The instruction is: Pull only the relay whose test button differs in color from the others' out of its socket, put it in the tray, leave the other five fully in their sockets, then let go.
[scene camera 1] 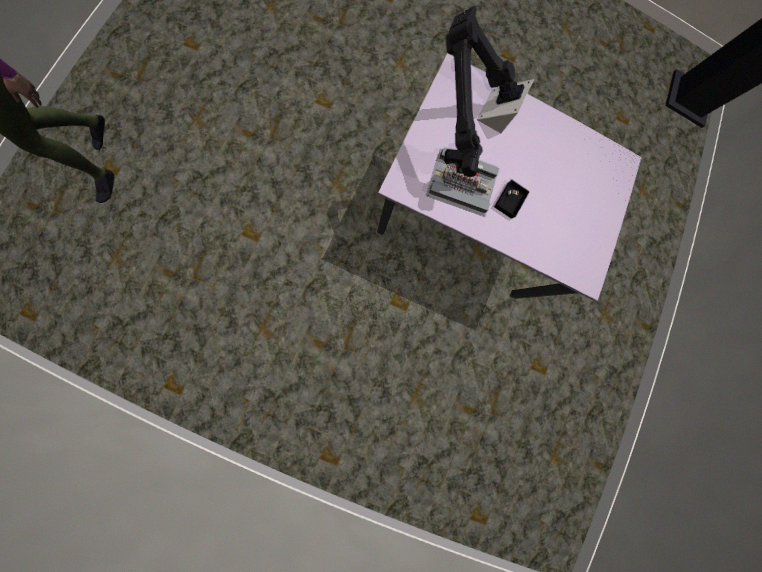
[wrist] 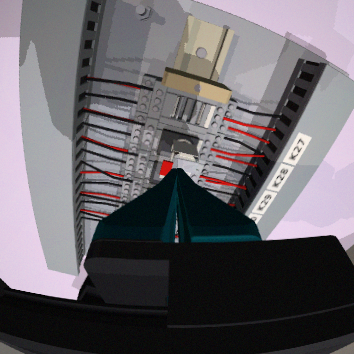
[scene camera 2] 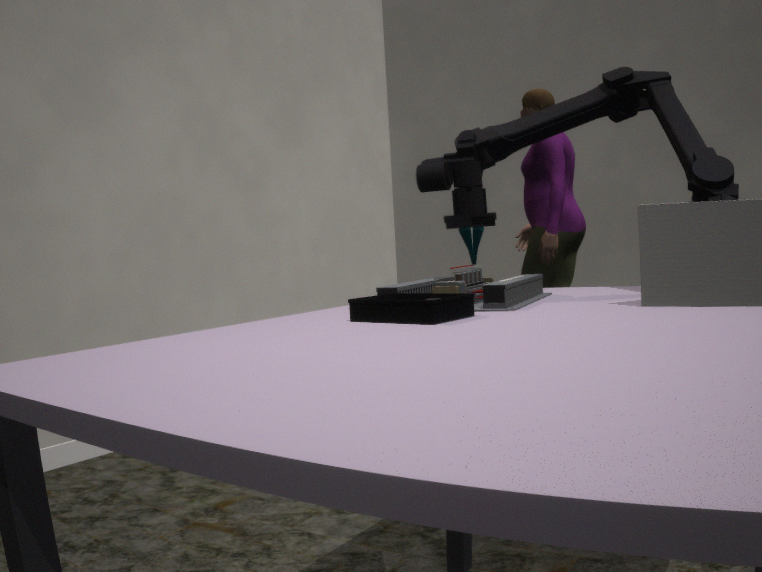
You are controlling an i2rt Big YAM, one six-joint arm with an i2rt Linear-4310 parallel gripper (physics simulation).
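Frame: origin at the arm's base, x ahead, y left, z up, level; centimetres.
Seen in the pictures: gripper, fingertip midpoint: [scene camera 1: 457, 172] [wrist: 176, 176] [scene camera 2: 474, 264]; arm's base, link origin: [scene camera 1: 510, 95] [scene camera 2: 721, 241].
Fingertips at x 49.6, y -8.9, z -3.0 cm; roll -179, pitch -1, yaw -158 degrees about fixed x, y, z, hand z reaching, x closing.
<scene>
Offsets run from my fingertips to a thing's top centre. "pt": to the spot under its first point.
My gripper [scene camera 2: 473, 263] [wrist: 176, 176] is shut and empty, pointing down just above the relay row. A relay with a red test button @(dy -0.4, dx +0.0, dz -0.1 cm) [wrist: 166, 168] shows just beyond the fingertips in the wrist view. Nearer the tan end stop is a dark-framed socket position @(pt dy -1.4, dx -0.1, dz -1.8 cm) [wrist: 185, 144], then one with upright metallic parts @(pt dy -2.9, dx +0.0, dz -4.6 cm) [wrist: 189, 111]; I cannot tell whether each holds a fully seated relay. The fingers hide the rest of the row, so other button colors cannot be compared. The black tray @(dy +31.5, dx -3.2, dz -3.5 cm) [scene camera 1: 509, 209] [scene camera 2: 393, 312] stands beside the panel. A small light-colored object @(dy +31.0, dx -6.8, dz -4.0 cm) [scene camera 1: 513, 192] lies in it, too small to identify.
Grey wire ducts [scene camera 2: 513, 292] [wrist: 47, 175] flank the row, with red and black wires running to the sockets. Labels K27 @(pt dy -4.1, dx -8.6, dz -2.7 cm) [wrist: 298, 149], K28 @(pt dy -1.5, dx -8.7, dz -2.7 cm) [wrist: 280, 176] and K29 @(pt dy +1.4, dx -9.1, dz -2.7 cm) [wrist: 264, 202] are on the right duct. A tan end stop @(dy -4.9, dx +0.5, dz -2.9 cm) [wrist: 197, 86] closes the row. A person [scene camera 2: 549, 178] stands beyond the table.
</scene>
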